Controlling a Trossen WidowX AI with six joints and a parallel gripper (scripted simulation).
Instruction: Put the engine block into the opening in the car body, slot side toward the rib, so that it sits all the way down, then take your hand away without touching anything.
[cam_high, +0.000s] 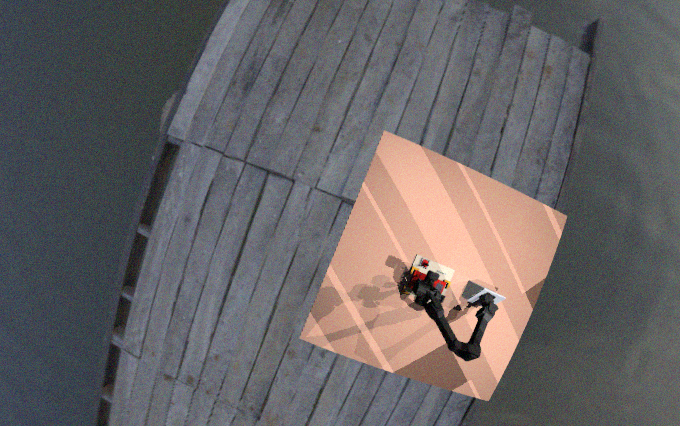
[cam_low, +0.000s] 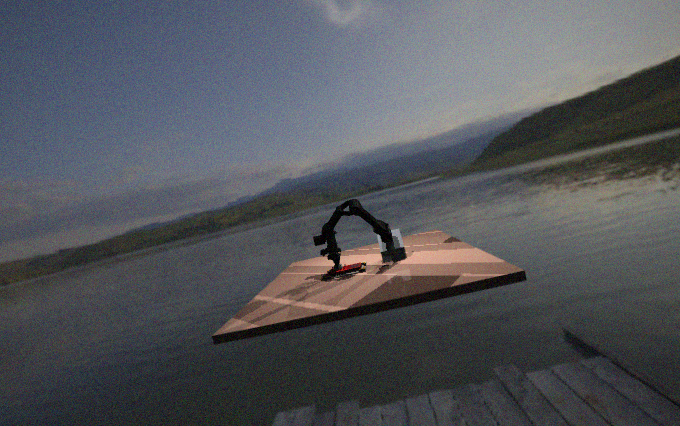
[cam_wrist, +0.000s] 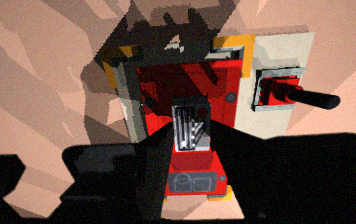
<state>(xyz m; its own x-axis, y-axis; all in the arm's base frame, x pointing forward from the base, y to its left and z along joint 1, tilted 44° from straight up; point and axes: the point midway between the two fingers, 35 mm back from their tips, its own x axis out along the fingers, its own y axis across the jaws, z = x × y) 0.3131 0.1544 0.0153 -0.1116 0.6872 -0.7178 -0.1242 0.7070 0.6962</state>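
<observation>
The engine block lies 1 cm below my gripper tip.
</observation>
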